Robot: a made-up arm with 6 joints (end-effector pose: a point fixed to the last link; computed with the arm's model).
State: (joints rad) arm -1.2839 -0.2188 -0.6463 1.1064 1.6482 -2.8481
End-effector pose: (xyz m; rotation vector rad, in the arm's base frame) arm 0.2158 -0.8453 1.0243 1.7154 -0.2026 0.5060
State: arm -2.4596 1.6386 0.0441 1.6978 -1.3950 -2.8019
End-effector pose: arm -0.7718 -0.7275 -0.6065 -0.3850 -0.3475 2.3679
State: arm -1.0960 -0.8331 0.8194 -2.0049 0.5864 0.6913
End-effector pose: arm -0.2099 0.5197 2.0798 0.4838 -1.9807 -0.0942
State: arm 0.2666 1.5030 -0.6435 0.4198 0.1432 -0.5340
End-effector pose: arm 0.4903 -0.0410 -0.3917 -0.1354 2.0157 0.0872
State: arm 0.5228 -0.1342 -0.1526 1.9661 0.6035 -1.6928
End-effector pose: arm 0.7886 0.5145 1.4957 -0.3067 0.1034 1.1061
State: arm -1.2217 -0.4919 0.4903 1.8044 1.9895 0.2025
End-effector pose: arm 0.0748 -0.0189 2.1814 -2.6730 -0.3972 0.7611
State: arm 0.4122 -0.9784 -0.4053 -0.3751 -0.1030 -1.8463
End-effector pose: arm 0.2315 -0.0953 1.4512 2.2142 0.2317 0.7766
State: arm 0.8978 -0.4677 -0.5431 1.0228 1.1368 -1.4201
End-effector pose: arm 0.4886 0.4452 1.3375 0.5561 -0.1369 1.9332
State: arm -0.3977 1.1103 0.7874 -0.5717 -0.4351 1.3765
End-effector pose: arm 1.6296 -0.8329 0.4954 -0.6001 0.6791 0.1278
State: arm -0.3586 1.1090 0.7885 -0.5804 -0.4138 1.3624
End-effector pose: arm 1.6599 -0.7691 0.4978 -0.5989 0.6526 0.1393
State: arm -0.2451 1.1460 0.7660 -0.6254 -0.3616 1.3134
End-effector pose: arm 1.7230 -0.5746 0.4056 -0.5404 0.6378 0.2019
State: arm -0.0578 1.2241 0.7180 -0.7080 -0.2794 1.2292
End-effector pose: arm 1.7559 -0.2423 0.2163 -0.4310 0.6639 0.3065
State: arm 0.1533 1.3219 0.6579 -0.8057 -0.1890 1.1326
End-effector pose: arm 1.6834 0.1189 -0.0080 -0.3226 0.7448 0.4053
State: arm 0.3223 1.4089 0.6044 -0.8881 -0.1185 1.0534
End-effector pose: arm 1.5427 0.3711 -0.1922 -0.2573 0.8460 0.4609
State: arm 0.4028 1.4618 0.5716 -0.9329 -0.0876 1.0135
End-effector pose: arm 1.4414 0.4684 -0.2959 -0.2323 0.9201 0.4763
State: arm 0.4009 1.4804 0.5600 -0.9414 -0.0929 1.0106
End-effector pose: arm 1.4190 0.4566 -0.3304 -0.2240 0.9557 0.4722
